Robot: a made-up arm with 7 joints. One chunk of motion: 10 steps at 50 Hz.
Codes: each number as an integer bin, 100 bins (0 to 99) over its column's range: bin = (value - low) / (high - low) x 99, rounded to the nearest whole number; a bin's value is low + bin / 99 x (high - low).
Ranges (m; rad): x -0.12..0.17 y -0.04..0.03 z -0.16..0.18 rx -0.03..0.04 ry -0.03..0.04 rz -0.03..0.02
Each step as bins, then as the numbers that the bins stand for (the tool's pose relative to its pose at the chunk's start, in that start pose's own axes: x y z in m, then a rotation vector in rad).
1 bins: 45 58 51 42 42 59
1 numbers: 0.0118 0.0010 0.0152 -0.0003 -0.0003 -0.0002
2 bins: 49 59 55 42 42 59
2 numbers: 0.0235 0.0017 0.0289 -0.0003 -0.0003 -0.0002
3 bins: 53 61 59 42 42 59
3 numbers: 0.0353 0.0031 0.0426 -0.0003 -0.0003 -0.0002
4 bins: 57 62 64 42 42 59
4 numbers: 0.0470 0.0038 0.0598 -0.0003 -0.0003 -0.0002
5 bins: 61 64 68 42 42 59
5 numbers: 0.0587 0.0053 0.0735 -0.0003 -0.0003 -0.0002
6 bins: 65 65 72 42 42 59
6 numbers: 0.0704 0.0060 0.0873 -0.0003 -0.0003 -0.0002
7 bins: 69 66 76 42 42 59
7 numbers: 0.0821 0.0067 0.1010 -0.0003 -0.0003 -0.0002
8 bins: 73 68 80 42 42 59
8 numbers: 0.0938 0.0081 0.1147 -0.0003 -0.0003 -0.0002
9 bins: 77 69 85 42 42 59
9 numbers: 0.1056 0.0088 0.1319 -0.0003 -0.0003 -0.0002
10 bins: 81 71 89 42 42 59
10 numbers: 0.1173 0.0102 0.1457 -0.0003 -0.0003 -0.0002
